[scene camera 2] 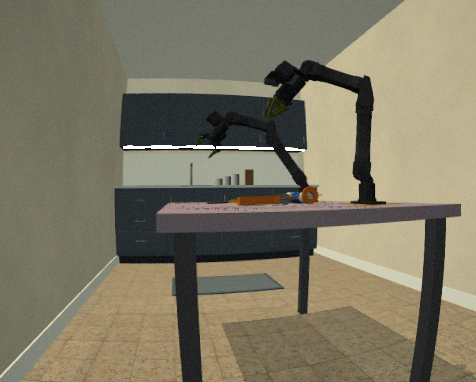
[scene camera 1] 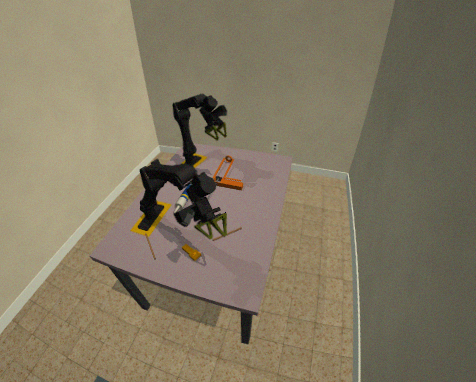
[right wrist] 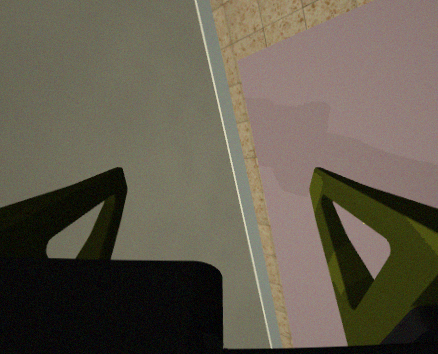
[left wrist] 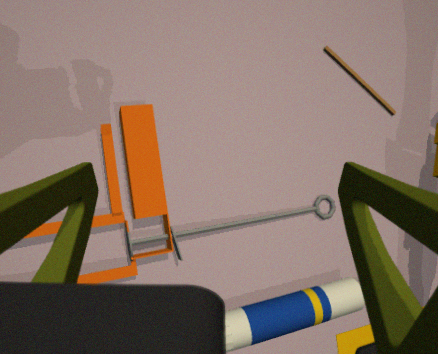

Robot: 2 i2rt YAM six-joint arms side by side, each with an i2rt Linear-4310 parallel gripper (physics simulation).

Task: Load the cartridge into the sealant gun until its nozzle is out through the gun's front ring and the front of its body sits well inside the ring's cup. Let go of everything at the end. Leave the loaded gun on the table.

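Places are measured from the left arm's base along level axes (x right, y ahead, z up), in millimetres.
Where they show: left gripper, fingertip midpoint: (scene camera 2: 266,116) (scene camera 1: 222,138) (left wrist: 218,176); right gripper, fingertip midpoint: (scene camera 2: 202,152) (scene camera 1: 218,237) (right wrist: 218,178); left arm's base at its link origin: (scene camera 2: 367,204) (scene camera 1: 190,163); right arm's base at its link origin: (scene camera 1: 151,217).
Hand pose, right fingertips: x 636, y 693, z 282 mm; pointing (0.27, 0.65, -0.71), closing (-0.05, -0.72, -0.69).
Things, the pixels of their centre, and the offset from my right fingertips. "spot": a spot on its surface instead.
- orange sealant gun at a spot on its surface: (left wrist: 144,162) (scene camera 2: 257,196) (scene camera 1: 231,182) spot: dx -554, dy -291, dz -249 mm
- white cartridge at the middle of its body: (left wrist: 308,307) (scene camera 2: 295,197) (scene camera 1: 184,197) dx -306, dy -469, dz -257 mm
- thin wooden stick at the middle of its body: (left wrist: 360,81) (scene camera 1: 227,233) dx -215, dy -108, dz -278 mm
- orange-yellow object at the middle of its body: (scene camera 1: 190,251) dx -26, dy -202, dz -274 mm
- thin stick at the middle of its body: (scene camera 1: 150,245) dx +56, dy -411, dz -278 mm
The orange sealant gun (scene camera 1: 229,184) (scene camera 2: 259,200) (left wrist: 144,162) lies on the table. Its front ring (scene camera 1: 228,159) (scene camera 2: 309,195) is outside the left wrist view. Its grey rod (left wrist: 245,220) extends out behind the handle to a small loop. The blue and white cartridge (scene camera 1: 183,199) (scene camera 2: 296,196) (left wrist: 287,312) lies apart from the gun, alongside the rod; the gripper body and a finger hide parts of it in the left wrist view. My left gripper (scene camera 1: 221,136) (scene camera 2: 268,116) (left wrist: 218,176) is open, high above the table. My right gripper (scene camera 1: 218,236) (scene camera 2: 204,150) (right wrist: 218,178) is open and empty above the table.
Below my right gripper in scene camera 1 lie a thin wooden stick (scene camera 1: 234,231) (left wrist: 359,80) and an orange-yellow object (scene camera 1: 191,251). Another thin stick (scene camera 1: 150,246) lies near the right arm's yellow base plate (scene camera 1: 164,210). Both arms stand along one long table side.
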